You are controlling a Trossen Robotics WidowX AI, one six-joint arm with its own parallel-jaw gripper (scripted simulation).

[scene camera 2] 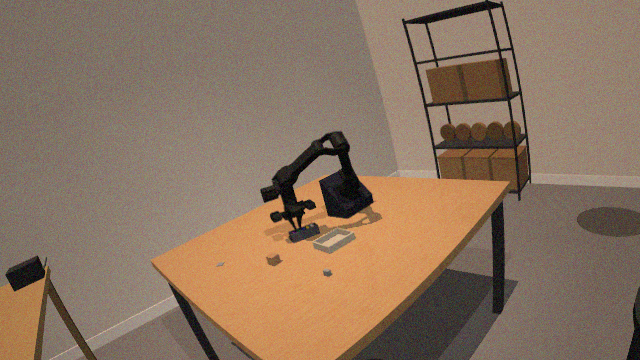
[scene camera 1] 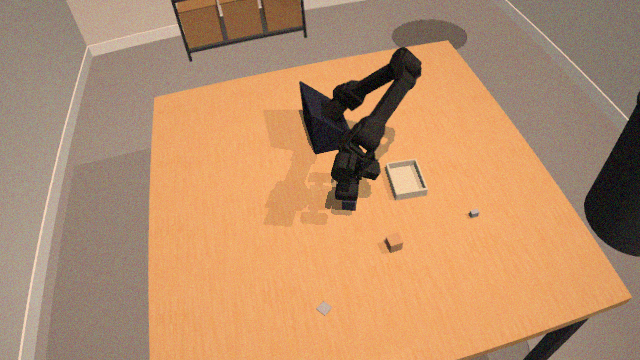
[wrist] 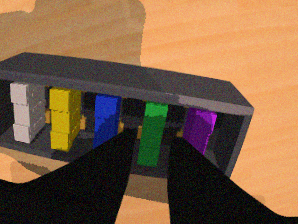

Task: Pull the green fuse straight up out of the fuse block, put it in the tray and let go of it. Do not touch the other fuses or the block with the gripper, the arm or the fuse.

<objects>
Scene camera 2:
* my gripper
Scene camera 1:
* my gripper
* white tray
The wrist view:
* my gripper
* green fuse
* blue fuse
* purple fuse
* white fuse
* yellow fuse
</objects>
